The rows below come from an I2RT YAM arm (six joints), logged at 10 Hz.
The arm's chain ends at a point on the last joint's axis. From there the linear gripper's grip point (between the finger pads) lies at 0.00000 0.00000 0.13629 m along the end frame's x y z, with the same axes.
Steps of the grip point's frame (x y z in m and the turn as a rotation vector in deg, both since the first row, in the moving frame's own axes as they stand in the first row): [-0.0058 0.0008 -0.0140 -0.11 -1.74 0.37]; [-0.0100 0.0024 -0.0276 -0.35 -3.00 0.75]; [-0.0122 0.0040 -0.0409 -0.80 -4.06 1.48]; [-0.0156 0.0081 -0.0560 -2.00 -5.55 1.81]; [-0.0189 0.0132 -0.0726 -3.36 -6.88 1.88]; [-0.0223 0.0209 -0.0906 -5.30 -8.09 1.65]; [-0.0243 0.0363 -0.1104 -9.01 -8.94 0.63]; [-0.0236 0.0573 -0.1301 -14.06 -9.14 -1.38]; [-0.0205 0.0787 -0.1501 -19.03 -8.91 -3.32]
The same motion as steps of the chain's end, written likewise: [-0.0017 0.0006 -0.0139 -0.11 -1.74 0.37]; [-0.0029 0.0016 -0.0274 -0.35 -3.00 0.75]; [-0.0025 0.0022 -0.0405 -0.80 -4.06 1.48]; [-0.0023 0.0036 -0.0553 -2.00 -5.55 1.81]; [-0.0025 0.0055 -0.0714 -3.36 -6.88 1.88]; [-0.0030 0.0086 -0.0887 -5.30 -8.09 1.65]; [-0.0031 0.0152 -0.1071 -9.01 -8.94 0.63]; [-0.0026 0.0241 -0.1243 -14.06 -9.14 -1.38]; [-0.0011 0.0339 -0.1410 -19.03 -8.91 -3.32]
